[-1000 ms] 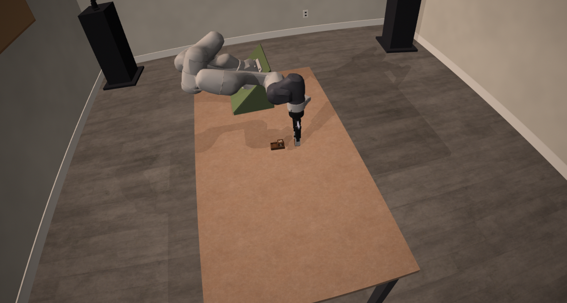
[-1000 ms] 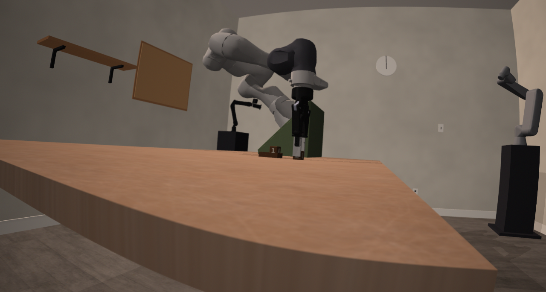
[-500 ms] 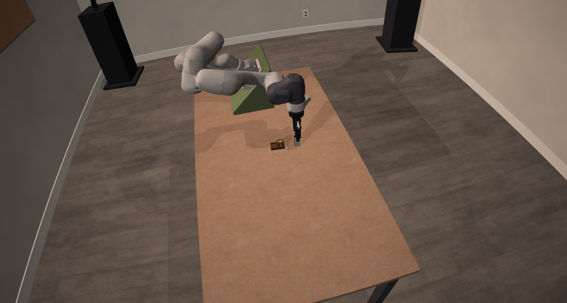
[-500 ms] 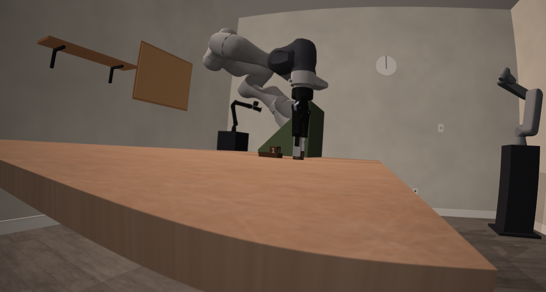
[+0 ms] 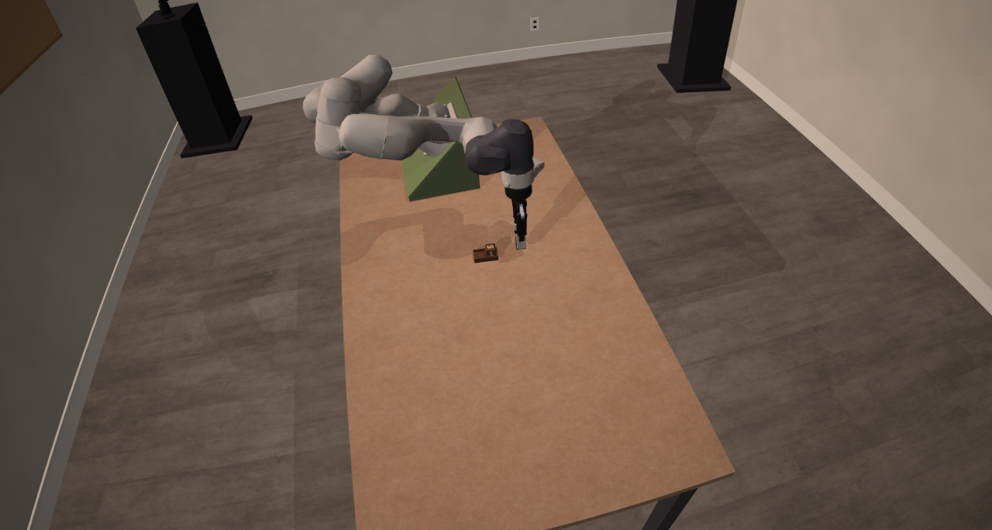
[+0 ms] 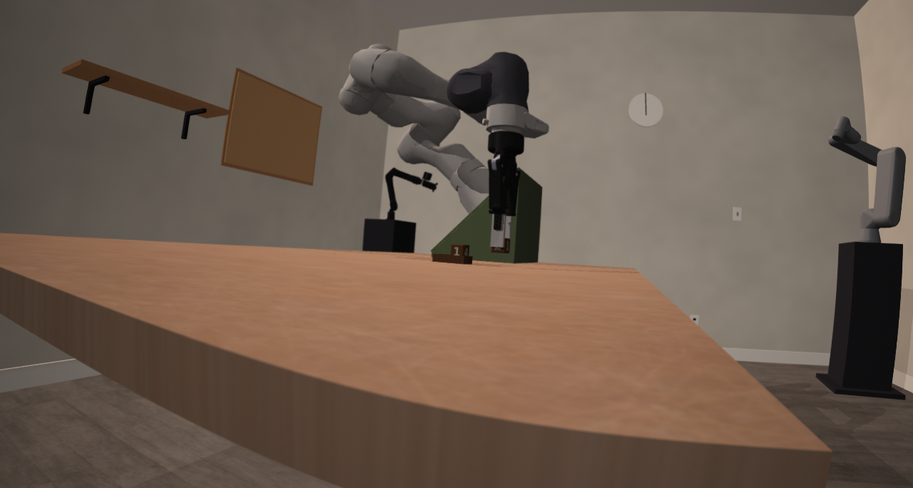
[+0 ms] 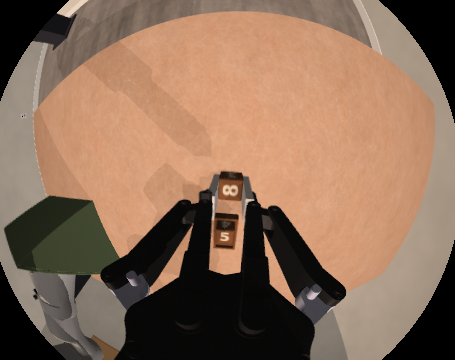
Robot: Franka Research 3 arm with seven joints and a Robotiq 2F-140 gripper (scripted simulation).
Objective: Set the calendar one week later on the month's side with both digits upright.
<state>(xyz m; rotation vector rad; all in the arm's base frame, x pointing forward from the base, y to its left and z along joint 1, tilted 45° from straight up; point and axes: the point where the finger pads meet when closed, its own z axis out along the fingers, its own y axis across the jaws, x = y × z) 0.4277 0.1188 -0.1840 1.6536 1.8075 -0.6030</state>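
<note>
Right now the brown calendar tray is 110 mm to the right of my hand and 60 mm below it.
</note>
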